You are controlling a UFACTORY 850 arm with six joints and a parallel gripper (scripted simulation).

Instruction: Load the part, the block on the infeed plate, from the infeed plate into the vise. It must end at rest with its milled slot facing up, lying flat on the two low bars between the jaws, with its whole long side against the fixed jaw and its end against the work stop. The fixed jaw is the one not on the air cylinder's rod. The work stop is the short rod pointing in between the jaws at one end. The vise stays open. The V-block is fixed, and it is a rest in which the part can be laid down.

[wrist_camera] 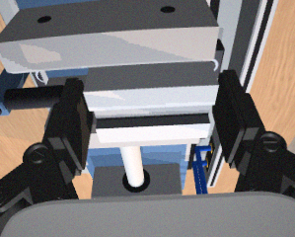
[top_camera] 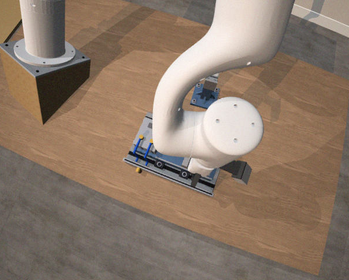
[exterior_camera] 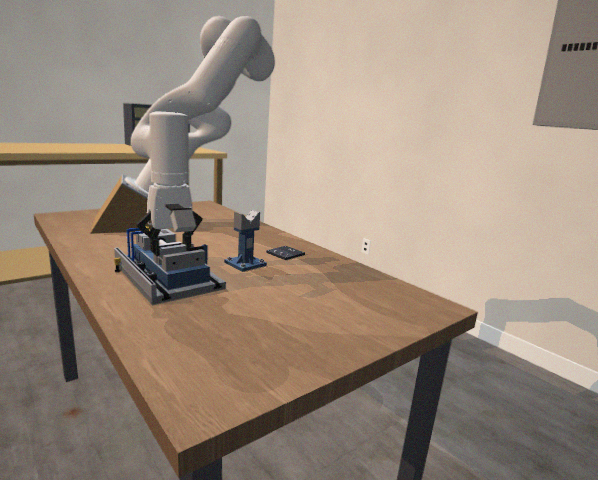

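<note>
Right now the part is right at my hand. Also, from my hand: work stop (7 cm to the left, 2 cm below, 1 cm behind); moving jaw (4 cm behind, 3 cm below, 1 cm to the left); fixed jaw (3 cm below, 3 cm ahead, 2 cm to the left).
</note>
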